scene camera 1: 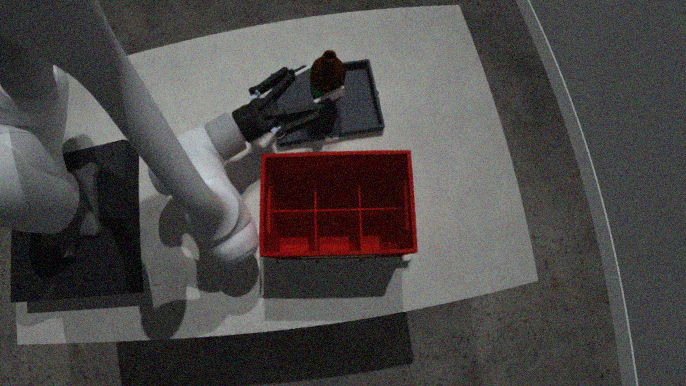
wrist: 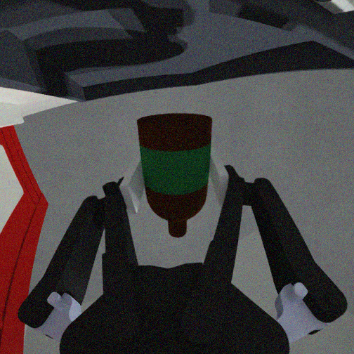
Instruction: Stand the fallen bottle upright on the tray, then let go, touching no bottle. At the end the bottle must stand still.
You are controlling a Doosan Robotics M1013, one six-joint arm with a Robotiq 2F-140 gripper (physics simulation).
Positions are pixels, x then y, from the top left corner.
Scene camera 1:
gripper: 333,76
brown bottle: 327,73
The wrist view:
gripper: 175,162
